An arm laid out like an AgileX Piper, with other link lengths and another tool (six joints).
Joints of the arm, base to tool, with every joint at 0 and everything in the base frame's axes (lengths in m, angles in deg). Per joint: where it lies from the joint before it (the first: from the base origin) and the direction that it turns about. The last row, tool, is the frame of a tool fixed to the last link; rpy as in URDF.
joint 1: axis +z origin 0 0 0.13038
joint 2: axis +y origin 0 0 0
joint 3: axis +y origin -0.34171 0 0.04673
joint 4: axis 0.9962 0 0.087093 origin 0.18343 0 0.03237
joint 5: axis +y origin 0 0 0
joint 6: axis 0.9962 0 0.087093 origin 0.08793 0 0.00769
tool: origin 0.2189 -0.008 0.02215 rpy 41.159 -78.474 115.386
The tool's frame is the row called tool.
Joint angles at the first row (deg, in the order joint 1, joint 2, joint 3, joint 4, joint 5, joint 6):
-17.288 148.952 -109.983 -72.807 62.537 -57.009
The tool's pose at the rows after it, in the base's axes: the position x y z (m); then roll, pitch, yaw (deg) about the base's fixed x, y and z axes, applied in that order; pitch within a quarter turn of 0, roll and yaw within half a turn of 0:
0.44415, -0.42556, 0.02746, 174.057, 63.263, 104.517
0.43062, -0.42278, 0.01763, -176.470, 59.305, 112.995
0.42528, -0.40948, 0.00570, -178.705, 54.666, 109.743
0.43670, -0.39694, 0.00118, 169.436, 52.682, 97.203
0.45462, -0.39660, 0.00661, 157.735, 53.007, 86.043
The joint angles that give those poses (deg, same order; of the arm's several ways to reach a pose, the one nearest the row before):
-17.998 150.631 -110.050 -75.519 65.017 -58.723
-18.330 150.754 -110.111 -72.776 66.020 -65.200
-18.271 150.190 -111.890 -66.373 66.345 -70.159
-18.083 149.699 -115.453 -60.486 65.870 -69.333
-17.971 149.584 -117.593 -59.735 64.257 -64.627

